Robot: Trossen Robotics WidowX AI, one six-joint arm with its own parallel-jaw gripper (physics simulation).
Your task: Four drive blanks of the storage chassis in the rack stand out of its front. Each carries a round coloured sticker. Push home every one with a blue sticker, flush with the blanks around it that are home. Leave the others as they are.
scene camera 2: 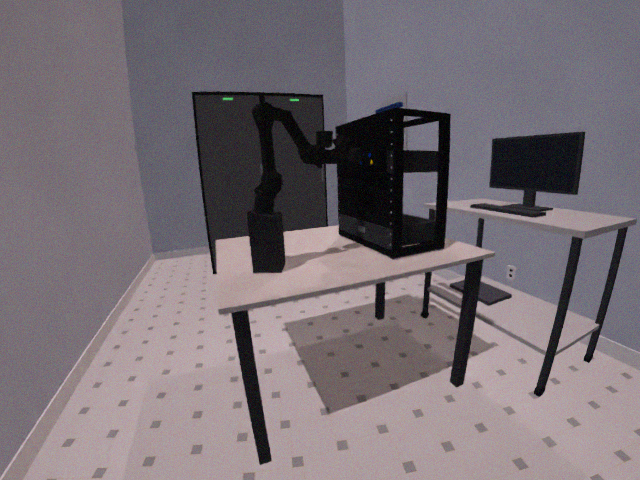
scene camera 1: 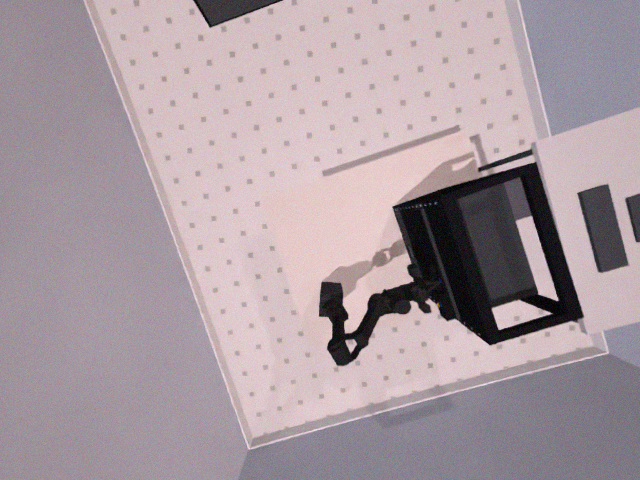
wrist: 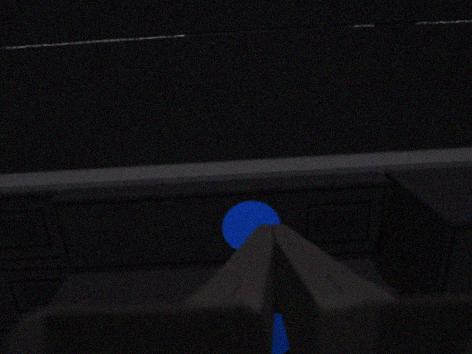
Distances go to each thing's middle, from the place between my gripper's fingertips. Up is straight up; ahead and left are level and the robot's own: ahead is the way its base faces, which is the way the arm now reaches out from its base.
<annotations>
I see my gripper 160 mm short of the black rack [scene camera 1: 465, 236], 120 mm above it and 50 mm to the right of it.
</annotations>
